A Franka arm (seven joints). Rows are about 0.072 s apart.
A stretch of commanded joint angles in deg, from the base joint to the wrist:
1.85, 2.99, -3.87, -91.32, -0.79, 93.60, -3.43
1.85, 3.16, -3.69, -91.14, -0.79, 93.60, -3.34
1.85, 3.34, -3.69, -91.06, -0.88, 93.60, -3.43
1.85, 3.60, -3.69, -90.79, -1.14, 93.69, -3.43
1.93, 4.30, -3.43, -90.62, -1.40, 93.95, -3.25
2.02, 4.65, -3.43, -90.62, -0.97, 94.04, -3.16
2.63, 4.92, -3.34, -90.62, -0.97, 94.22, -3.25
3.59, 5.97, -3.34, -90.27, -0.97, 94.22, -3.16
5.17, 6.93, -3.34, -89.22, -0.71, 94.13, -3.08
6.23, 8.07, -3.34, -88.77, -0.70, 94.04, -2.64
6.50, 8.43, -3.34, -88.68, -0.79, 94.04, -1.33
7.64, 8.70, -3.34, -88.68, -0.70, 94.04, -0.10
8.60, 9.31, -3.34, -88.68, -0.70, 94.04, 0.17
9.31, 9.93, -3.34, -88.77, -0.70, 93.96, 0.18
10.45, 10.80, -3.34, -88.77, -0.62, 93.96, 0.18
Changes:
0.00, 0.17, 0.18, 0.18, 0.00, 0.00, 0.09
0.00, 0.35, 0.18, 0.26, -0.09, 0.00, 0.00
0.00, 0.61, 0.18, 0.53, -0.35, 0.09, 0.00
0.08, 1.31, 0.44, 0.70, -0.61, 0.35, 0.18
0.17, 1.66, 0.44, 0.70, -0.18, 0.44, 0.27
0.78, 1.93, 0.53, 0.70, -0.18, 0.62, 0.18
1.74, 2.98, 0.53, 1.05, -0.18, 0.62, 0.27
3.32, 3.94, 0.53, 2.10, 0.08, 0.53, 0.35
4.38, 5.08, 0.53, 2.55, 0.09, 0.44, 0.79
4.65, 5.44, 0.53, 2.64, 0.00, 0.44, 2.10
5.79, 5.71, 0.53, 2.64, 0.09, 0.44, 3.33
6.75, 6.32, 0.53, 2.64, 0.09, 0.44, 3.60
7.46, 6.94, 0.53, 2.55, 0.09, 0.36, 3.61
8.60, 7.81, 0.53, 2.55, 0.17, 0.36, 3.61

